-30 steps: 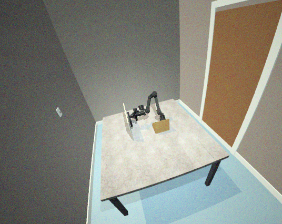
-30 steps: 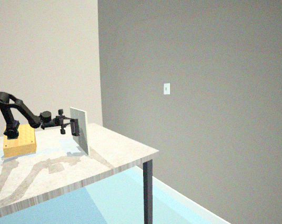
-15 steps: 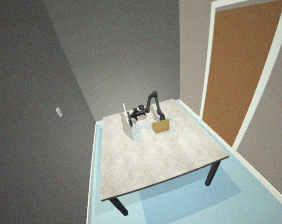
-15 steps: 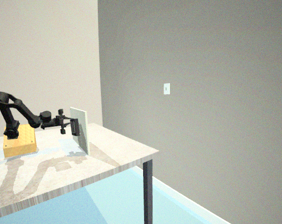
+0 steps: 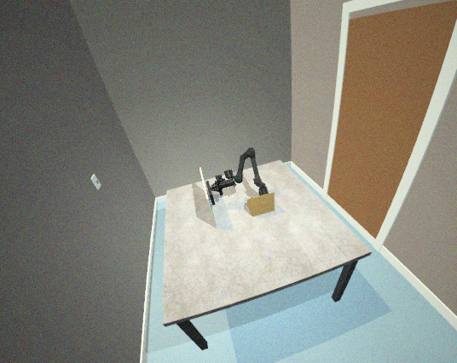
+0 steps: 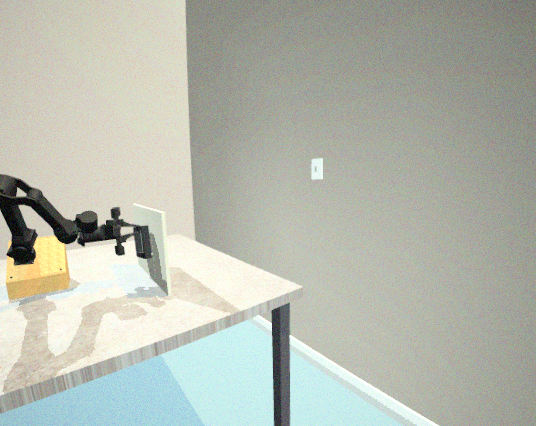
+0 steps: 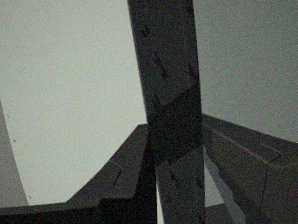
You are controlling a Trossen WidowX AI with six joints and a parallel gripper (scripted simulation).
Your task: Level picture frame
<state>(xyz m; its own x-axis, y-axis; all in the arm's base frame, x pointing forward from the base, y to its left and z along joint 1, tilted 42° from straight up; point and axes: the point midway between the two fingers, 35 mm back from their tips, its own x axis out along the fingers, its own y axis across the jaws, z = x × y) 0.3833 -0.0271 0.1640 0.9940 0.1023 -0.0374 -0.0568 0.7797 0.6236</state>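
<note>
Right now my gripper tip is 1 cm short of the picture frame, 1 cm to the left of it and 5 cm above it. The rest, counted from my gripper tip: wall panel 2 cm ahead, 6 cm below.
</note>
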